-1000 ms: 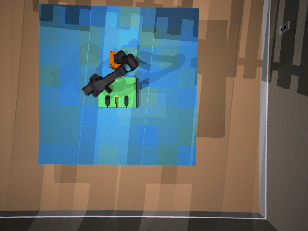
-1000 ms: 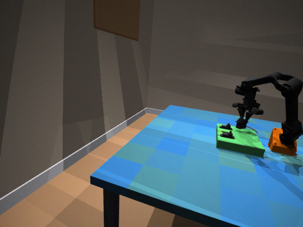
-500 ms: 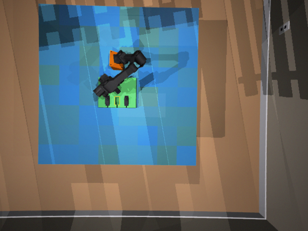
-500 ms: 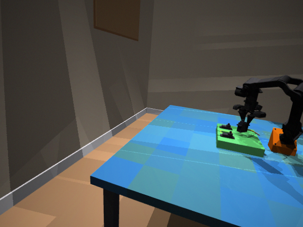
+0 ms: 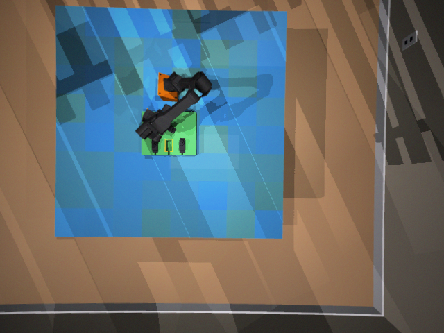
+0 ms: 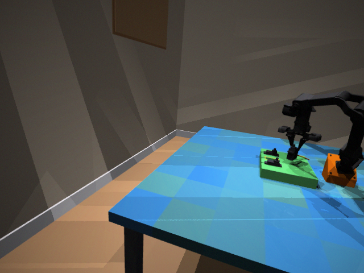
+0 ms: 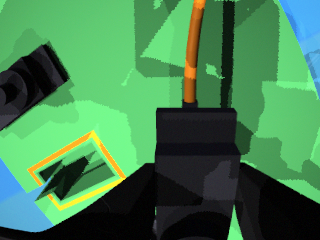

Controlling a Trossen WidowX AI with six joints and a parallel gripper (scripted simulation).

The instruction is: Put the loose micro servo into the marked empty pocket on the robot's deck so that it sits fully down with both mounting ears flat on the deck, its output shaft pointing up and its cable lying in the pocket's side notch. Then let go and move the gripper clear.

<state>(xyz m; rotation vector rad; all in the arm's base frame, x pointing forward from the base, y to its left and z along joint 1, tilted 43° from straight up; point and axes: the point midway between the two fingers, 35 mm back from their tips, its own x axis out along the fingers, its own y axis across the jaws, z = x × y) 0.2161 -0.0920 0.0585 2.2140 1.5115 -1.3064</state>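
The green deck is 10 cm below my gripper tip and 1 cm behind it.
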